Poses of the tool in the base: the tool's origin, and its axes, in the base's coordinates. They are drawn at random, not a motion.
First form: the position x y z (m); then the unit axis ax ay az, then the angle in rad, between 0 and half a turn.
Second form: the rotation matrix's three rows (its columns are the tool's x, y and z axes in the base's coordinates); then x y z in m. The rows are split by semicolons. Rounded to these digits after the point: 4 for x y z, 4 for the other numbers.
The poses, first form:
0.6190 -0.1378 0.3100 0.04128 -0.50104 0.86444 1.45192
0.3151 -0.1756 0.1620 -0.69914 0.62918 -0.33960 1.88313
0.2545 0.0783 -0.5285 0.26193 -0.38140 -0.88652 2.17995
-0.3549 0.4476 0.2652 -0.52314 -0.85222 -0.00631 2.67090
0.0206 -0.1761 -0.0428 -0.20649 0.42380 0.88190 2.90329
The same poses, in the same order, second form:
0.1201 -0.8766 -0.4661; 0.8401 0.3399 -0.4227; 0.5290 -0.3408 0.7772; 0.6190 -0.1378 0.3100
0.3317 -0.2519 0.9091; -0.8982 0.2102 0.3860; -0.2884 -0.9446 -0.1565; 0.3151 -0.1756 0.1620
-0.4643 0.5700 -0.6779; -0.8841 -0.3435 0.3168; -0.0523 0.7464 0.6634; 0.2545 0.0783 -0.5285
-0.3737 0.8460 -0.3802; 0.8403 0.4823 0.2474; 0.3927 -0.2271 -0.8912; -0.3549 0.4476 0.2652
-0.8877 -0.3807 -0.2590; 0.0356 -0.6176 0.7857; -0.4591 0.6882 0.5618; 0.0206 -0.1761 -0.0428

